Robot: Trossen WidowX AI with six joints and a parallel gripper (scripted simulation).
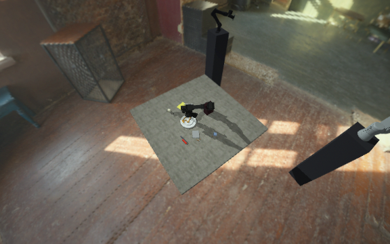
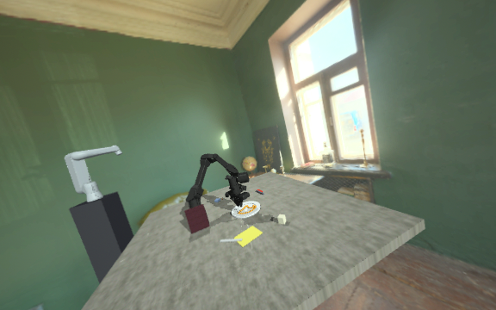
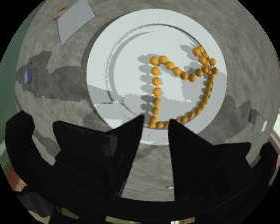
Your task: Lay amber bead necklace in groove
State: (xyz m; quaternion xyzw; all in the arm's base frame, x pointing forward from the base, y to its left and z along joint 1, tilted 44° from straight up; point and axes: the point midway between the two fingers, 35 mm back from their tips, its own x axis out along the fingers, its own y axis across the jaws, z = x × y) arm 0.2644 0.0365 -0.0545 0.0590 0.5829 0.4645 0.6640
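Now: the board 4 cm below my gripper tip, 4 cm ahead of it and 2 cm to the left of it. From my gripper tip the other things lie so: grey square (23 cm to the left, 5 cm ahead, 4 cm below); then white stick (24 cm to the right, 10 cm behind, 4 cm below); then yellow card (25 cm to the right, 4 cm below, 1 cm behind).
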